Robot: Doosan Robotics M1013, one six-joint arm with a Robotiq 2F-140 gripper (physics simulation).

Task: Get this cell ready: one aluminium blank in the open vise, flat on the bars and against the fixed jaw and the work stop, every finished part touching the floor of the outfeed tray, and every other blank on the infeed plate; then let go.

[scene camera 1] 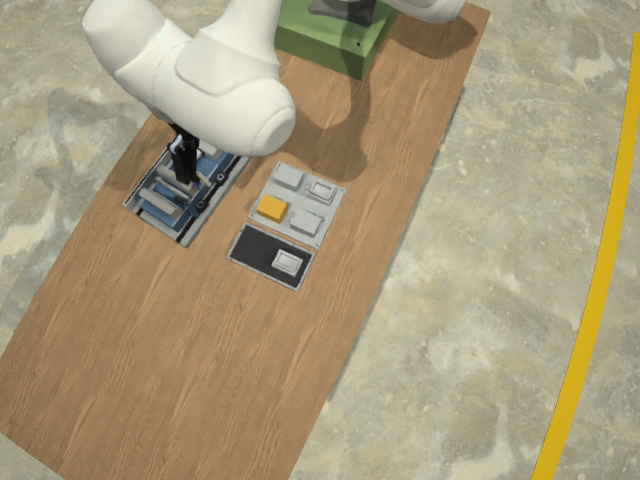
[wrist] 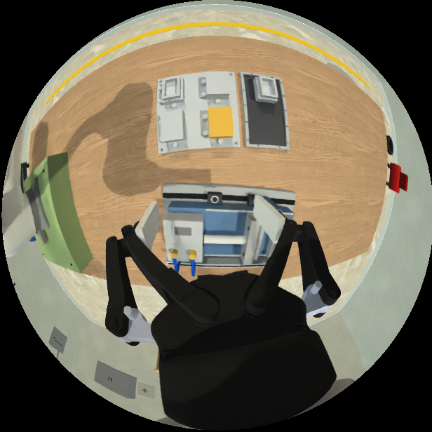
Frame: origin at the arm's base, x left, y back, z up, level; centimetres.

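Seen in the pictures: gripper, fingertip midpoint: (scene camera 1: 220, 156).
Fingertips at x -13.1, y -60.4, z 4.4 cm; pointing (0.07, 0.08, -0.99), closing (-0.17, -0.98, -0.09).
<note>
A point is followed by its place in that frame.
My gripper (scene camera 1: 187, 177) (wrist: 206, 207) is open and empty above the vise (scene camera 1: 160, 225) @[x -26.0, y -77.1, z -7.6 cm] (wrist: 225, 217), one finger at each side in the wrist view. No blank shows on the vise's visible blue bed; a finger hides part of it. The infeed plate (scene camera 1: 297, 199) @[x 4.3, y -60.6, z -8.8 cm] (wrist: 194, 137) holds two plain grey blanks, one (scene camera 1: 288, 178) @[x 1.1, y -57.3, z -5.2 cm] (wrist: 171, 125) nearer the green base and one (scene camera 1: 307, 222) @[x 8.8, y -66.7, z -5.2 cm] (wrist: 218, 85) near the tray, plus a pocketed finished part (scene camera 1: 321, 191) @[x 9.6, y -57.7, z -6.7 cm] (wrist: 172, 89). Another pocketed part (scene camera 1: 287, 262) @[x 7.0, y -76.8, z -6.9 cm] (wrist: 266, 89) is in the black-floored outfeed tray (scene camera 1: 250, 248) @[x -2.8, y -75.8, z -9.0 cm] (wrist: 265, 125).
An orange block (scene camera 1: 271, 208) @[x -0.4, y -65.8, z -5.2 cm] (wrist: 220, 122) sits on the infeed plate's corner nearest the vise and tray. A grey block with two yellow-and-blue fittings (wrist: 183, 239) stands at the vise's left end in the wrist view. The green base (scene camera 1: 325, 49) @[x -1.0, y -18.2, z -2.5 cm] (wrist: 62, 215) stands on the wooden table (scene camera 1: 170, 335) @[x -14.5, y -101.1, z -9.6 cm] (wrist: 325, 150).
</note>
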